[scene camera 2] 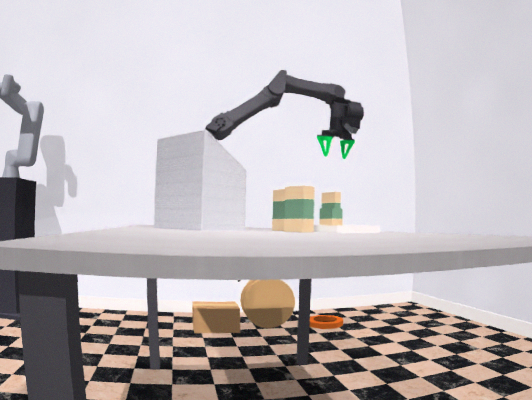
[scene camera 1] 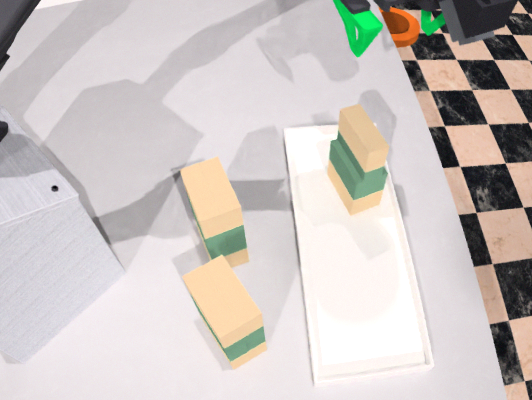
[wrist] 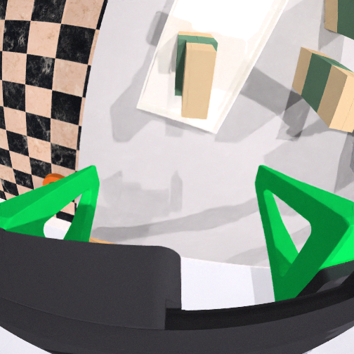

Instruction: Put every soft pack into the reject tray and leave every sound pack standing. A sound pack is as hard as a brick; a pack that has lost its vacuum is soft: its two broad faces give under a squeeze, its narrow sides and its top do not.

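Frame: origin at the arm's base, x ahead, y left, z up, level; millimetres.
Where they show: gripper, fingertip midpoint: [scene camera 2: 335,157] [scene camera 1: 391,41]; arm's base, origin of the base link: [scene camera 2: 201,154].
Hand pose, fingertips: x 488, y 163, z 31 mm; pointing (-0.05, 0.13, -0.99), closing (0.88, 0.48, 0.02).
Note:
Each offset is from my fingertips to the centre of the thing.
One tan pack with a green band @(204 mm down, 29 mm back, 14 mm right) [scene camera 1: 361,187] [scene camera 2: 331,212] [wrist: 199,82] stands upright in the far end of the white reject tray @(266 mm down, 22 mm back, 96 mm right) [scene camera 1: 360,310] [scene camera 2: 360,229] [wrist: 240,20]. Its upper part is narrower than the green band. A second pack @(207 mm down, 202 mm back, 108 mm right) [scene camera 1: 212,195] [scene camera 2: 278,210] [wrist: 319,82] stands on the table beside the tray. A third pack @(207 mm down, 173 mm back, 241 mm right) [scene camera 1: 225,305] [scene camera 2: 300,210] [wrist: 345,15] stands close to it, nearer scene camera 2, and partly hides it there. My gripper [scene camera 1: 393,43] [scene camera 2: 335,156] [wrist: 176,174] is open and empty, high above the table past the tray's far end.
A large grey block [scene camera 1: 60,270] [scene camera 2: 200,185] stands left of the packs and bears the arm's base. The table edge [scene camera 1: 452,210] runs along the tray's outer side. An orange ring [scene camera 1: 405,27] [scene camera 2: 326,321] lies on the checkered floor, beyond the table.

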